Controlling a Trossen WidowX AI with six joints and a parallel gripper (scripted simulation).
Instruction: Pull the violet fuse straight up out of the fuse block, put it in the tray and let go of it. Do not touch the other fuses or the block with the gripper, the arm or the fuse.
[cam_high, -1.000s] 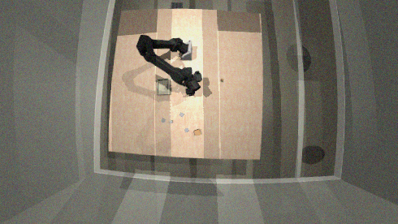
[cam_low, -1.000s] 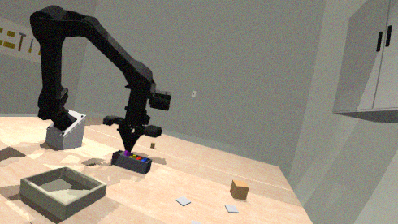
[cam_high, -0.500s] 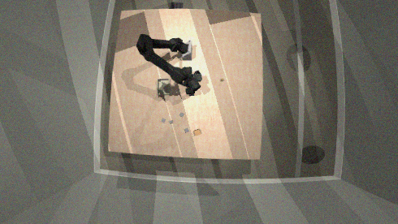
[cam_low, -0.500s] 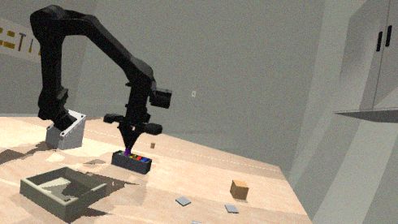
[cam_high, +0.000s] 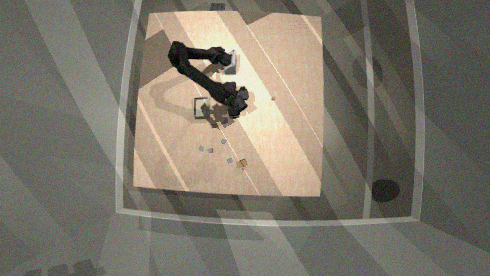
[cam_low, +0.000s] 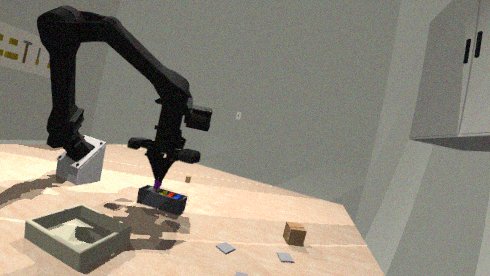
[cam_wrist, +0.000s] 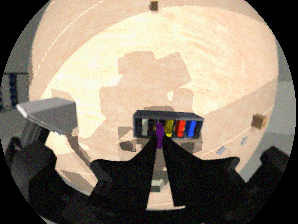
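Now: gripper tip 210 mm to the left of the grey tray, 60 mm above it and 30 mm short of it. Also, from my gripper tip: violet fuse 10 mm below; brown cube 360 mm ahead, 100 mm to the left, 50 mm below.
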